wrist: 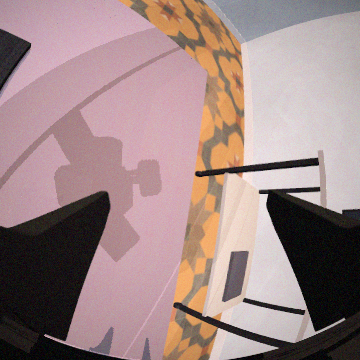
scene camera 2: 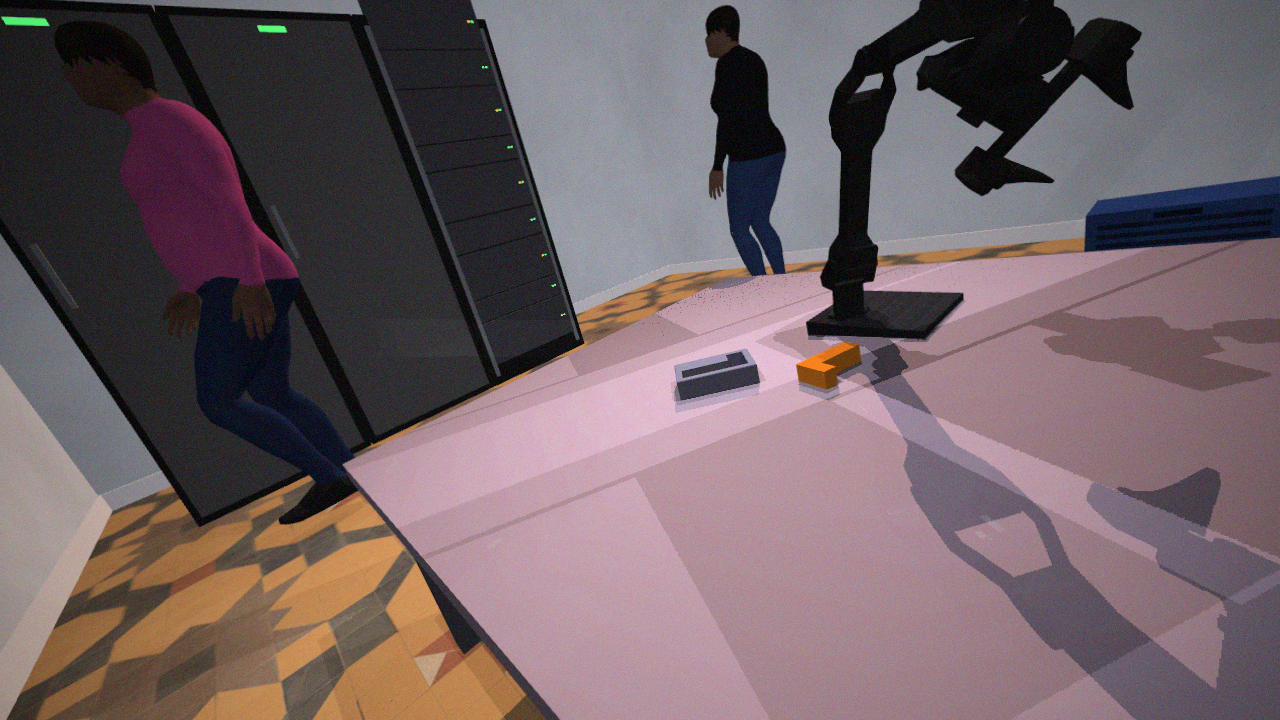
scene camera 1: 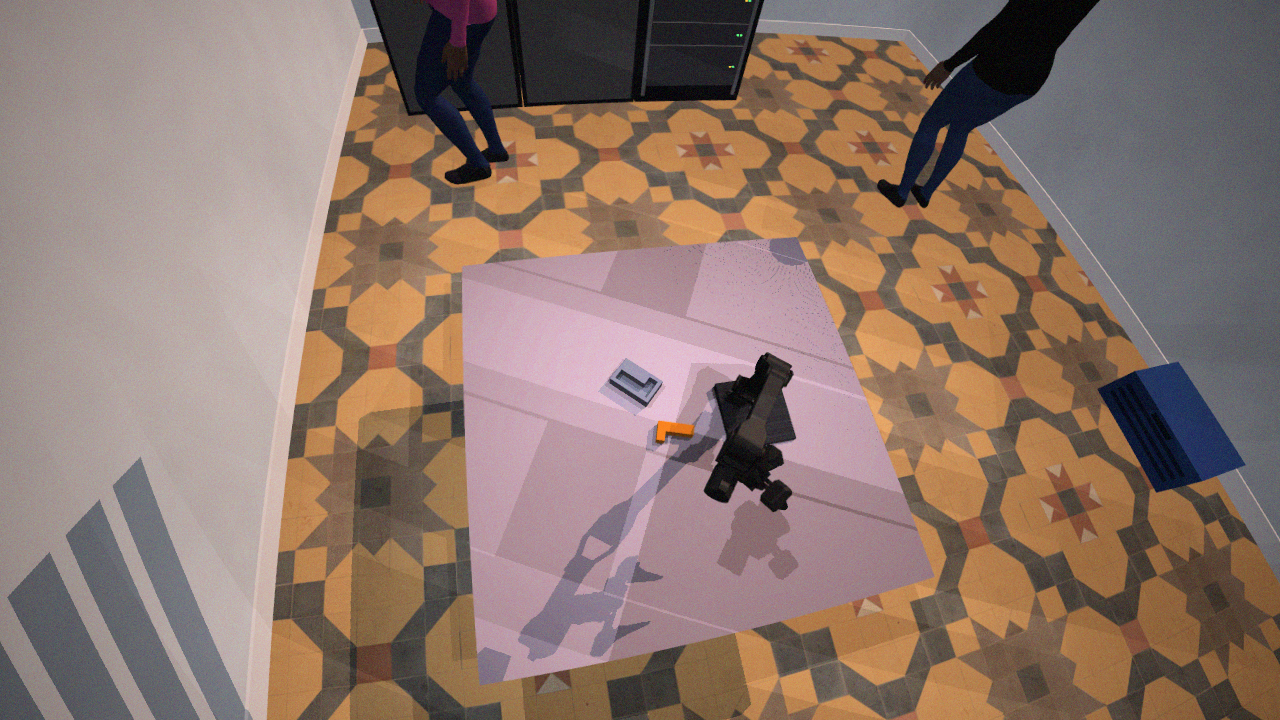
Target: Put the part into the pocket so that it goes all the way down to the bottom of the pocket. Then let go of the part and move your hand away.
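Frame: origin at the arm's base, x left, y back, z up, level; metres.
Where they show: gripper, fingertip midpoint: [wrist: 189,198] [scene camera 2: 1088,146]; arm's base, link origin: [scene camera 2: 848,312] [scene camera 1: 739,397].
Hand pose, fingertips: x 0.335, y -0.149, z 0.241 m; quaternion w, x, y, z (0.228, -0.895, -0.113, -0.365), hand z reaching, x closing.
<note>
Things, the pixels of their top centre, and the offset from my fingertips. Level surfaces: height alone.
- orange L-shaped part, top centre: [scene camera 2: 834,355] [scene camera 1: 675,432] dx -0.296, dy -0.092, dz -0.235 m
- table, surface height: dz -0.264 m
- grey block with the pocket, top centre: [scene camera 2: 712,364] [scene camera 1: 636,379] dx -0.494, dy -0.142, dz -0.228 m
The orange L-shaped part [scene camera 1: 675,428] [scene camera 2: 816,371] lies flat on the table [scene camera 1: 537,322] [scene camera 2: 581,465] [wrist: 160,110], near the arm's base. The grey block with the pocket [scene camera 1: 635,368] [scene camera 2: 718,385] stands a little apart from it, farther from the base. The pocket is a dark L-shaped recess in its top, and the part is outside it. My gripper [scene camera 1: 747,490] [scene camera 2: 1088,143] [wrist: 189,198] is wide open and empty. It hangs high above the table, to one side of the part and block. Neither part nor block shows in the wrist view.
The arm's black base plate [scene camera 1: 784,419] [scene camera 2: 904,313] [wrist: 10,55] is beside the part. Two people stand on the floor beyond the table, near dark server cabinets [scene camera 1: 577,53] [scene camera 2: 295,205]. A blue box [scene camera 1: 1181,420] [scene camera 2: 1181,214] stands by the wall. A pale panel [wrist: 237,225] with black rods shows past the table edge.
</note>
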